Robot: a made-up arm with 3 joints. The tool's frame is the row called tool.
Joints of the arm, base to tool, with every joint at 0 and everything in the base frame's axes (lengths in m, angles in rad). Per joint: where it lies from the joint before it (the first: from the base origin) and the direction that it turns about. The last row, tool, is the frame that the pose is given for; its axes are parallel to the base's.
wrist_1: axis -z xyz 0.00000 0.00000 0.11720
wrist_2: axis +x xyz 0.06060 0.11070 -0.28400
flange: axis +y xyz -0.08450 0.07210 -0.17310
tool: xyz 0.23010 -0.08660 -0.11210
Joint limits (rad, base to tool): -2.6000..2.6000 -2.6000..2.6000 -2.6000..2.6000
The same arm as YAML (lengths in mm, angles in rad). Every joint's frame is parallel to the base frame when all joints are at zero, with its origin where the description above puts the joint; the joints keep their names.
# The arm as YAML. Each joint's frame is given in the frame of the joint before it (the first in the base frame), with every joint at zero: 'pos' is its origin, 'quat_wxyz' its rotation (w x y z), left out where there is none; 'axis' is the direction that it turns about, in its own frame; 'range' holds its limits. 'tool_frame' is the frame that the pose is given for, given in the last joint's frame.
length_unit: mm
angle_unit: rad
joints:
  - joint: wrist_1
    pos: [0.0, 0.0, 117.2]
    axis: [0.0, 0.0, -1.0]
    range: [-2.6, 2.6]
  - joint: wrist_2
    pos: [60.6, 110.7, -284.0]
    axis: [1.0, 0.0, 0.0]
    range: [-2.6, 2.6]
  - joint: flange
    pos: [-84.5, 72.1, -173.1]
    axis: [0.0, 1.0, 0.0]
    range: [-2.6, 2.6]
tool_frame:
  pos: [230.1, -86.6, -112.1]

